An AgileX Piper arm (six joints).
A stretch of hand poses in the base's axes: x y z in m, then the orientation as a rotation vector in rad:
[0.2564 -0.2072 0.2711 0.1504 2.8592 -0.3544]
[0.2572 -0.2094 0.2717 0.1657 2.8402 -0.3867]
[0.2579 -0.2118 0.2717 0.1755 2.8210 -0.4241]
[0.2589 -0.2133 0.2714 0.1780 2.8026 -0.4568]
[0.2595 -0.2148 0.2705 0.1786 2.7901 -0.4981]
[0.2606 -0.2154 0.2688 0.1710 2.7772 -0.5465]
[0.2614 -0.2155 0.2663 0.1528 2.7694 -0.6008]
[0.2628 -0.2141 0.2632 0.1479 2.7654 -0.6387]
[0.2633 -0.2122 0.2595 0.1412 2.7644 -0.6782]
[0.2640 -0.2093 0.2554 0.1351 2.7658 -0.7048]
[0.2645 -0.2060 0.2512 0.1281 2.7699 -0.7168]
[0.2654 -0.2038 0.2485 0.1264 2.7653 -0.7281]
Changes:
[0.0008 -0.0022 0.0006 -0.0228 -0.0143 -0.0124]
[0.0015 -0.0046 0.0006 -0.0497 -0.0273 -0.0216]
[0.0025 -0.0061 0.0003 -0.0742 -0.0397 -0.0256]
[0.0031 -0.0076 -0.0006 -0.1039 -0.0442 -0.0296]
[0.0042 -0.0082 -0.0023 -0.1392 -0.0468 -0.0287]
[0.0050 -0.0083 -0.0048 -0.1786 -0.0419 -0.0216]
[0.0064 -0.0069 -0.0079 -0.2050 -0.0368 -0.0222]
[0.0069 -0.0050 -0.0116 -0.2320 -0.0278 -0.0220]
[0.0076 -0.0021 -0.0157 -0.2498 -0.0194 -0.0210]
[0.0081 0.0012 -0.0199 -0.2576 -0.0121 -0.0178]
[0.0090 0.0034 -0.0226 -0.2661 -0.0134 -0.0176]

